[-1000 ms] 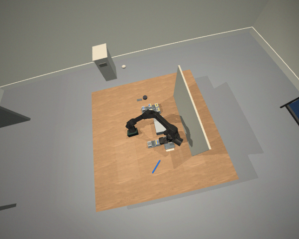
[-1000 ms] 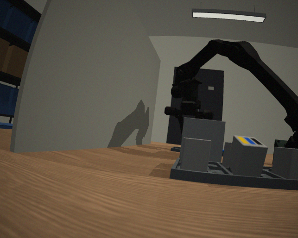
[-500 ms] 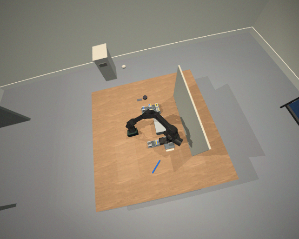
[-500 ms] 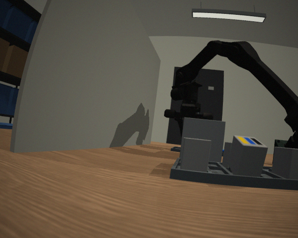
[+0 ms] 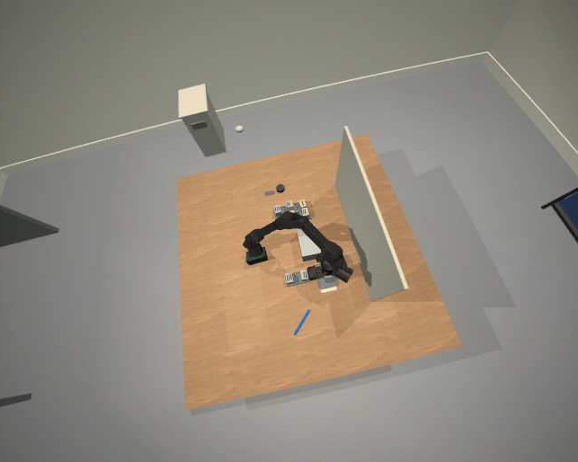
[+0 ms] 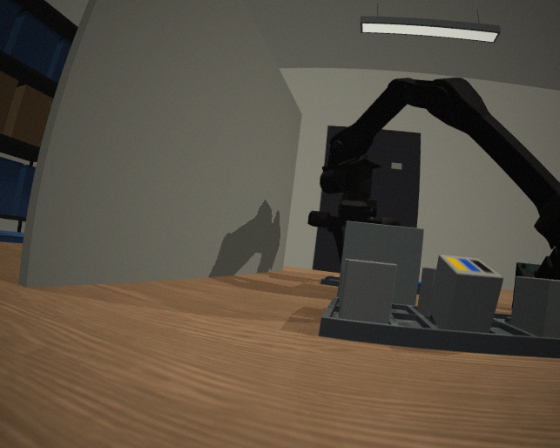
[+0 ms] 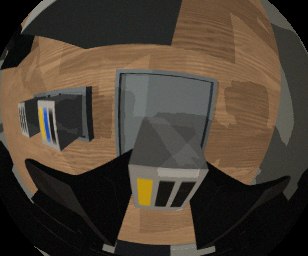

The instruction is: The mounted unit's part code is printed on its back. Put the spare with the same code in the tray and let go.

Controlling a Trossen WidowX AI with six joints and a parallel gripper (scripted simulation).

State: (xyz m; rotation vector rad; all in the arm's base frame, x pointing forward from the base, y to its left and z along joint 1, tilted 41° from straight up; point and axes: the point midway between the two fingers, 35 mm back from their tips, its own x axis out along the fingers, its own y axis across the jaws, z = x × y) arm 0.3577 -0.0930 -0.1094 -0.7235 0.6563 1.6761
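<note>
Now: gripper tip 3 cm below the grey spare. The rest, counted from my gripper tip: tray 4 cm below; mounted unit 18 cm to the left, 7 cm behind, 1 cm above; blue pen 22 cm to the right, 14 cm behind, 3 cm below.
</note>
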